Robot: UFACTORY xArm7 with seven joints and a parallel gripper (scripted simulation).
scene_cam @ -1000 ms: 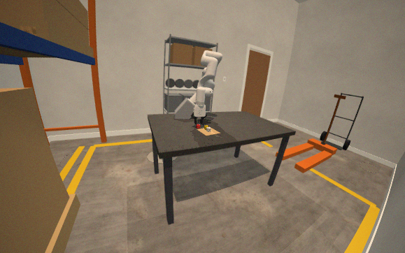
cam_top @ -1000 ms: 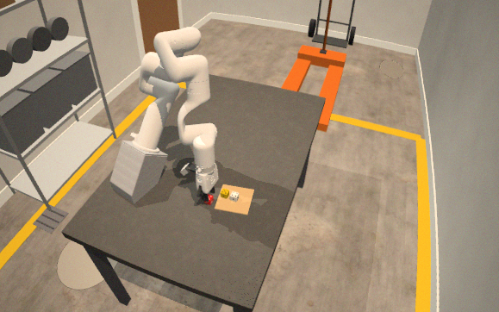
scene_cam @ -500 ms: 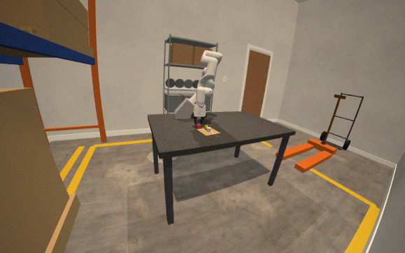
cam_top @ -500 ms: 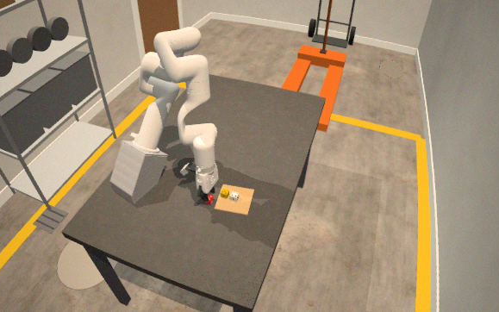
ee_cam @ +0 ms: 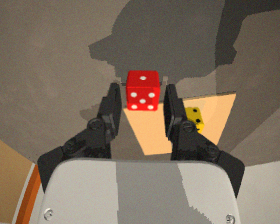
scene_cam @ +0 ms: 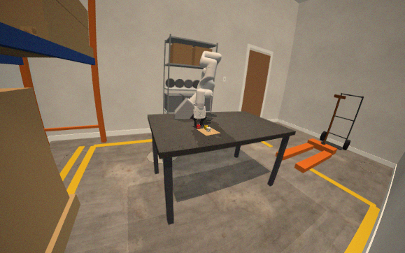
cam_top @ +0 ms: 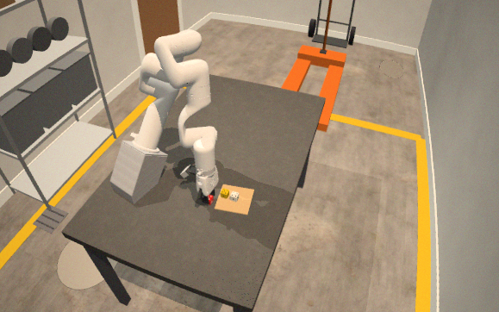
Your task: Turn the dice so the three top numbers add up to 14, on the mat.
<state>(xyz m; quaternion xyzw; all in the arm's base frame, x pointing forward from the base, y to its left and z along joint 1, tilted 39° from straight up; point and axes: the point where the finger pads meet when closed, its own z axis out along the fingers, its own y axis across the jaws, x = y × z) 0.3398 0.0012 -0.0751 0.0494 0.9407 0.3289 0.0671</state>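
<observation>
Right now my hand is 3 cm above the red die. Round my hand: mat: 10 cm ahead, 6 cm to the left, 4 cm below; then yellow die: 5 cm ahead, 5 cm to the left, 2 cm below; then white die: 9 cm ahead, 6 cm to the left, 2 cm below.
</observation>
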